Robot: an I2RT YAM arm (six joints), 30 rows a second.
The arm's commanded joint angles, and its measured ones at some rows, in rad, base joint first. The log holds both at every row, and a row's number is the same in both.
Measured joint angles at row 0:
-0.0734 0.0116 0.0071 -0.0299 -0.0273 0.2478
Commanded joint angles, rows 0 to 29:
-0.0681 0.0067 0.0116 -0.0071 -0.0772 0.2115
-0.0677 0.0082 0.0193 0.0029 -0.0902 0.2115
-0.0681 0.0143 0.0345 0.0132 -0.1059 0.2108
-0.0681 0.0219 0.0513 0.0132 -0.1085 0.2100
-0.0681 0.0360 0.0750 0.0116 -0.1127 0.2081
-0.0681 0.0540 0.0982 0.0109 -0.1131 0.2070
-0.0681 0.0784 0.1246 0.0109 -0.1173 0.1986
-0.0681 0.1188 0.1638 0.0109 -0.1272 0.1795
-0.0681 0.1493 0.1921 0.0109 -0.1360 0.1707
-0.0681 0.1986 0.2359 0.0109 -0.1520 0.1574
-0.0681 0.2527 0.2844 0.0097 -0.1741 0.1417
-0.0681 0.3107 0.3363 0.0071 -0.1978 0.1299
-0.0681 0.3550 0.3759 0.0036 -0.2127 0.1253
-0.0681 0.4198 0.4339 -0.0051 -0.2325 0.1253
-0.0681 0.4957 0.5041 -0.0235 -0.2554 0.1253
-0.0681 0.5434 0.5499 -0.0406 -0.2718 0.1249
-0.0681 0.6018 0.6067 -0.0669 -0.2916 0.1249
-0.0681 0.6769 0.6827 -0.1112 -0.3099 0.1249
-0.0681 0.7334 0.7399 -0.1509 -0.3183 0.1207
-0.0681 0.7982 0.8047 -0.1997 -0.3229 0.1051
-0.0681 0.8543 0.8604 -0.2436 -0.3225 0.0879
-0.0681 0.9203 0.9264 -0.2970 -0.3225 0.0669
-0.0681 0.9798 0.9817 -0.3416 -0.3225 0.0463
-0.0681 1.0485 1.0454 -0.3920 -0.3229 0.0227
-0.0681 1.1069 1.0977 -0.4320 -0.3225 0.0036
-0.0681 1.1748 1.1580 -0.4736 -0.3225 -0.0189
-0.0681 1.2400 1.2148 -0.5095 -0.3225 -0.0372
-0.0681 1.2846 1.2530 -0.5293 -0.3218 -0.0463
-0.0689 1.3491 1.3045 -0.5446 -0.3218 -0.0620
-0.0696 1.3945 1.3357 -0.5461 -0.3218 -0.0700
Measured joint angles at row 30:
-0.0734 1.2915 1.2423 -0.5301 -0.3065 0.0078
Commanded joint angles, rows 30 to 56:
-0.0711 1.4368 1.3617 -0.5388 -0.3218 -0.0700
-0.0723 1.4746 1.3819 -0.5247 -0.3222 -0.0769
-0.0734 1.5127 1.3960 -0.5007 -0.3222 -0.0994
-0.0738 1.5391 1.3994 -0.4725 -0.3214 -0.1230
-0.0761 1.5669 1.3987 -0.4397 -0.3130 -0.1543
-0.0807 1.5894 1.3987 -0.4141 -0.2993 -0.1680
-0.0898 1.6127 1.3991 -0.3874 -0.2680 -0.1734
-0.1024 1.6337 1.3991 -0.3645 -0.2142 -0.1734
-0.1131 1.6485 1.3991 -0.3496 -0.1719 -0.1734
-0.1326 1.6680 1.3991 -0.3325 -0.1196 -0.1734
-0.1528 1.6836 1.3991 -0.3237 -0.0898 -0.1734
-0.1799 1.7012 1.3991 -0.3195 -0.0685 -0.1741
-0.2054 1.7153 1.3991 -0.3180 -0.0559 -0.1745
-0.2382 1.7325 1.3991 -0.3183 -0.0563 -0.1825
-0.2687 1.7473 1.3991 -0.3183 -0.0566 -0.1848
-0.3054 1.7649 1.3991 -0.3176 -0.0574 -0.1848
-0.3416 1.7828 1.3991 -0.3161 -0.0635 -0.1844
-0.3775 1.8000 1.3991 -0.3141 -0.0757 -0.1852
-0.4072 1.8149 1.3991 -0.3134 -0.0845 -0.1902
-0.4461 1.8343 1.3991 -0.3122 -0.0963 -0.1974
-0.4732 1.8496 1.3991 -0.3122 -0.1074 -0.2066
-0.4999 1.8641 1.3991 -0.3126 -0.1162 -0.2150
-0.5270 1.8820 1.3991 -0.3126 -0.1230 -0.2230
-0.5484 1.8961 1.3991 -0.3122 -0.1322 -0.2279
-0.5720 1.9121 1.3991 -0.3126 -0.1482 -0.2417
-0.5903 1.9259 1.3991 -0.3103 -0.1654 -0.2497
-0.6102 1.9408 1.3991 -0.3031 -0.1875 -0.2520
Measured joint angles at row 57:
-0.5697 1.9076 1.3781 -0.3115 -0.1200 -0.2150
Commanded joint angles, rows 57 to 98:
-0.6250 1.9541 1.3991 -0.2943 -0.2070 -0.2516
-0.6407 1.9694 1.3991 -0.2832 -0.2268 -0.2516
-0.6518 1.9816 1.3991 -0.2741 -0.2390 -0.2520
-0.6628 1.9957 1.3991 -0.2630 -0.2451 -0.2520
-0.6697 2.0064 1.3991 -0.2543 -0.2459 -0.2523
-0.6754 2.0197 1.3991 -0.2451 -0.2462 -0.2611
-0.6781 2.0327 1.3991 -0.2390 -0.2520 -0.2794
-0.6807 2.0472 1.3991 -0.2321 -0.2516 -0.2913
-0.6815 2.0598 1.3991 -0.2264 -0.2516 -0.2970
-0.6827 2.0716 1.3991 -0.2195 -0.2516 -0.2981
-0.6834 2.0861 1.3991 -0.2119 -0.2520 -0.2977
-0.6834 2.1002 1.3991 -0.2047 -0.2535 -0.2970
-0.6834 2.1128 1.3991 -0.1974 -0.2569 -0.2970
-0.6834 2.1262 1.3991 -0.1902 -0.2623 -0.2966
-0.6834 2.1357 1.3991 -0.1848 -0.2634 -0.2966
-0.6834 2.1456 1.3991 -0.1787 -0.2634 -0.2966
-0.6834 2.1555 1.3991 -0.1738 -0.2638 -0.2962
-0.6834 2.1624 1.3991 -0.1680 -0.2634 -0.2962
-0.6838 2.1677 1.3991 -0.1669 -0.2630 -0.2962
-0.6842 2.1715 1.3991 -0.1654 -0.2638 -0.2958
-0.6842 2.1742 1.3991 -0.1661 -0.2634 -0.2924
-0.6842 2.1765 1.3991 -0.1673 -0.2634 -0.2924
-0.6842 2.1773 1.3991 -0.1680 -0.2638 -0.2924
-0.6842 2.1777 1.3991 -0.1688 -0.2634 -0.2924
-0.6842 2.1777 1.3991 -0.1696 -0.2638 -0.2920
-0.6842 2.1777 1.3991 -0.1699 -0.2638 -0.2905
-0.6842 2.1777 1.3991 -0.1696 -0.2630 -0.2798
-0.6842 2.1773 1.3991 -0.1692 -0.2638 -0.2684
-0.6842 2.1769 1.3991 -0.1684 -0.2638 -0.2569
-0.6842 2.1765 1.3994 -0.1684 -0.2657 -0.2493
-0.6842 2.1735 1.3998 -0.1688 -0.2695 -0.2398
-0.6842 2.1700 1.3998 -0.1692 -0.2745 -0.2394
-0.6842 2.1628 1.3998 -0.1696 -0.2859 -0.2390
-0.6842 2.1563 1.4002 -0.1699 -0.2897 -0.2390
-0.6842 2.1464 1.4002 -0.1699 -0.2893 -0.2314
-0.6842 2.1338 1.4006 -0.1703 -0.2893 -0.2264
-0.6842 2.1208 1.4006 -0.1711 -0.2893 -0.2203
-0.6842 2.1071 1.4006 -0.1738 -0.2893 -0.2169
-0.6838 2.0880 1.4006 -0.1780 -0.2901 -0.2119
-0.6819 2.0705 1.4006 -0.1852 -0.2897 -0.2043
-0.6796 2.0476 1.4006 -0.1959 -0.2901 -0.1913
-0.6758 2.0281 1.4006 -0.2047 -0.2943 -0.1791
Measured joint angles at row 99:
-0.6777 2.1181 1.3865 -0.1989 -0.2909 -0.2180
